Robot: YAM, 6 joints.
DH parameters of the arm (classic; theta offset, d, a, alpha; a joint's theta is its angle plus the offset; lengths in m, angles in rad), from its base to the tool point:
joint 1: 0 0.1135 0.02 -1.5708
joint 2: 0 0 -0.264 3.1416
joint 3: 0.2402 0 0.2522 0
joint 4: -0.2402 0 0.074 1.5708
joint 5: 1.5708 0 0 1.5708
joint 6: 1.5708 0.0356 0 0
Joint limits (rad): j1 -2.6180..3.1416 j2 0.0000..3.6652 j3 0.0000..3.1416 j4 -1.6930..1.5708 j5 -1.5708..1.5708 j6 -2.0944..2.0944
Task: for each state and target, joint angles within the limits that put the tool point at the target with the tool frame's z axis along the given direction. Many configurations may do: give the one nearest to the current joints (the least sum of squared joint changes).
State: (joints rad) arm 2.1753 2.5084 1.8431 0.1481 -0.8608 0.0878
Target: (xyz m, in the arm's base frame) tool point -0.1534 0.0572 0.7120 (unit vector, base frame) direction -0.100 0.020 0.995
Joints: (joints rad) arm 2.7811 1.6521 2.5258 0.5963 -0.0166 0.0878
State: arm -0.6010 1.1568 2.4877 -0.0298 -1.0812 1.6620
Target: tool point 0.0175 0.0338 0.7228 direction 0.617 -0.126 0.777
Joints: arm -1.4547 1.3760 2.8082 -0.1092 -0.6412 1.6620
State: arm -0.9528 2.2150 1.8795 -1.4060 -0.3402 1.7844
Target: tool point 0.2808 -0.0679 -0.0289 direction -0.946 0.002 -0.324
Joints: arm -0.2129 2.7159 1.4518 -1.5405 0.1992 1.7844
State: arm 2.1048 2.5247 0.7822 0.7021 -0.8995 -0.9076
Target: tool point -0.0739 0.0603 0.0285 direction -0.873 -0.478 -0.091
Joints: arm 2.0764 1.9969 0.0087 0.4678 -1.4795 -0.9076
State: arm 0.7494 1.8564 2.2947 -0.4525 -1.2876 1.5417
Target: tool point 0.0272 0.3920 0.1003 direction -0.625 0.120 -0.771
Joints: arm 1.4439 2.1763 1.3997 -0.7423 -0.6884 1.5417
